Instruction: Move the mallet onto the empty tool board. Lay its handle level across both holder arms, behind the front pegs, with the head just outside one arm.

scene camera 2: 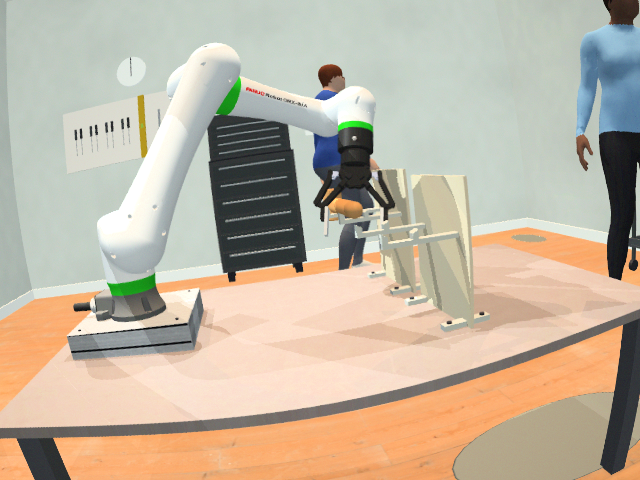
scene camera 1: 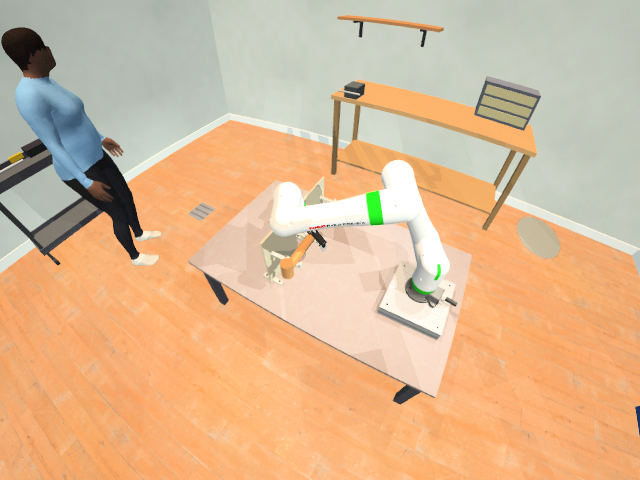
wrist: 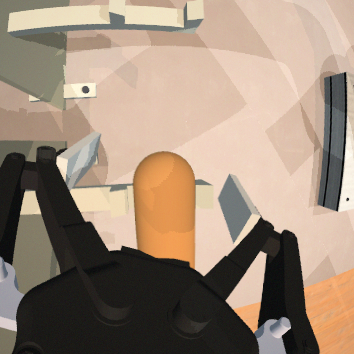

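Observation:
The orange mallet (scene camera 1: 300, 252) (scene camera 2: 346, 207) (wrist: 165, 210) lies with its handle across the holder arms of one tool board (scene camera 1: 281, 243) (scene camera 2: 397, 232), its head outside the arm farther from scene camera 2. In the wrist view the handle's rounded end shows and the head is hidden by the gripper body. My gripper (scene camera 1: 312, 242) (scene camera 2: 355, 223) (wrist: 162, 167) is open and points down over the handle, with one finger on each side and a gap to both. The empty tool board (scene camera 1: 314, 193) (scene camera 2: 444, 206) (wrist: 30, 50) stands beside the first, its pegged arms bare.
Both boards stand on the table (scene camera 1: 330, 304) (scene camera 2: 289, 372), on small bolted feet. The robot's base plate (scene camera 1: 403, 310) (scene camera 2: 134, 341) is at the table's other end. A person in light blue (scene camera 1: 62, 118) (scene camera 2: 620, 77) and a person in dark blue (scene camera 2: 325, 149) stand beyond the table.

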